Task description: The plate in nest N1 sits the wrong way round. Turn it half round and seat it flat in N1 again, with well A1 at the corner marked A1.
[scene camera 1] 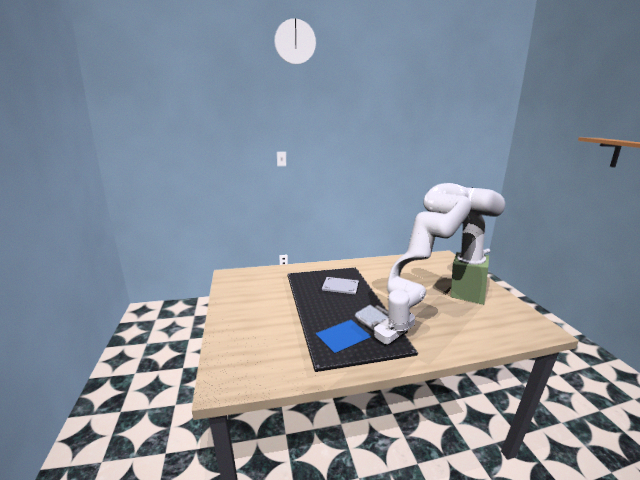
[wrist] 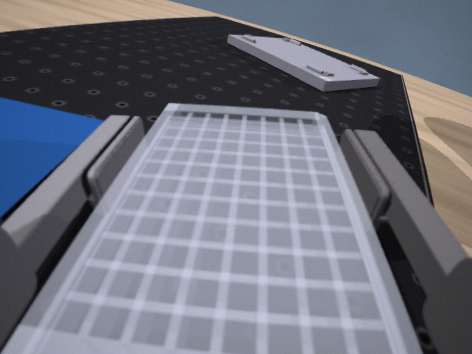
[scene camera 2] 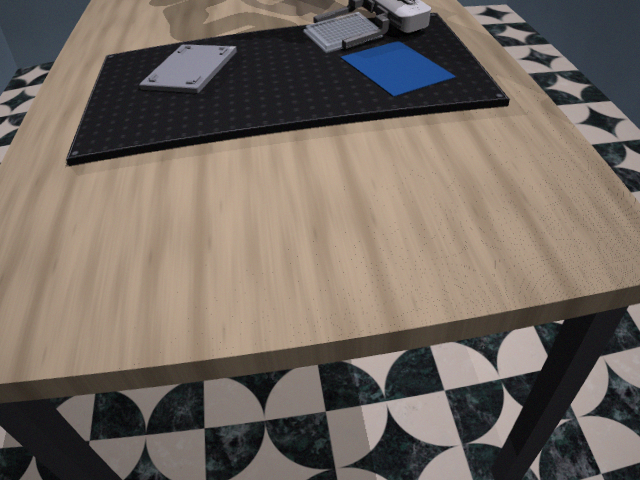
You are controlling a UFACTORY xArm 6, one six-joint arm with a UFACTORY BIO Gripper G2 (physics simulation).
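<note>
The clear, pale well plate (scene camera 1: 368,314) (scene camera 2: 338,32) (wrist: 250,200) is between the fingers of my gripper (scene camera 1: 373,317) (scene camera 2: 331,32) (wrist: 243,157), which is shut on its two long sides. The plate looks about level, very low over or on the black board beside the blue sheet; I cannot tell whether it touches. A grey nest (scene camera 1: 340,285) (scene camera 2: 188,67) (wrist: 300,56) with small corner posts stands apart from the plate, with no plate on it. The label N1, the corner mark and well A1 cannot be made out.
The black perforated board (scene camera 1: 320,310) (scene camera 2: 279,87) (wrist: 165,75) lies on the wooden table (scene camera 1: 248,320) (scene camera 2: 289,222). A flat blue sheet (scene camera 1: 342,335) (scene camera 2: 398,67) (wrist: 40,140) lies close beside the gripper. The arm's green base block (scene camera 1: 469,279) stands at the back right in scene camera 1.
</note>
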